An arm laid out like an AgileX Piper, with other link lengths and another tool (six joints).
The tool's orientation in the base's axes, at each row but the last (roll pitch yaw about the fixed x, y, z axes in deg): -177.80 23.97 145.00; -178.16 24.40 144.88; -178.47 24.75 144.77; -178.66 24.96 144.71; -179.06 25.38 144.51; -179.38 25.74 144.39; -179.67 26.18 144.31; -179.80 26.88 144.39
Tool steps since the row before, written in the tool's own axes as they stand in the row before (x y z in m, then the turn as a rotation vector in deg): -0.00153 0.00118 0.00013 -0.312 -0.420 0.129; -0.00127 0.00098 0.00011 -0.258 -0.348 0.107; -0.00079 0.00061 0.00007 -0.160 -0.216 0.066; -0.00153 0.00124 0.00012 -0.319 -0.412 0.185; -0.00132 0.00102 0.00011 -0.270 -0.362 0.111; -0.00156 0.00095 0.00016 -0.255 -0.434 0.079; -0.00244 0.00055 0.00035 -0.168 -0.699 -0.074; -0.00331 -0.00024 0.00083 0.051 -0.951 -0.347
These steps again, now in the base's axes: 0.00188 0.00012 0.00046 0.028 -0.538 0.024; 0.00156 0.00010 0.00040 0.022 -0.445 0.019; 0.00097 0.00006 0.00025 0.014 -0.276 0.012; 0.00190 0.00017 0.00051 0.056 -0.550 -0.024; 0.00161 0.00011 0.00045 0.024 -0.464 0.021; 0.00175 -0.00009 0.00052 -0.040 -0.506 0.044; 0.00222 -0.00092 0.00076 -0.313 -0.635 0.144; 0.00256 -0.00213 0.00076 -0.719 -0.653 0.289
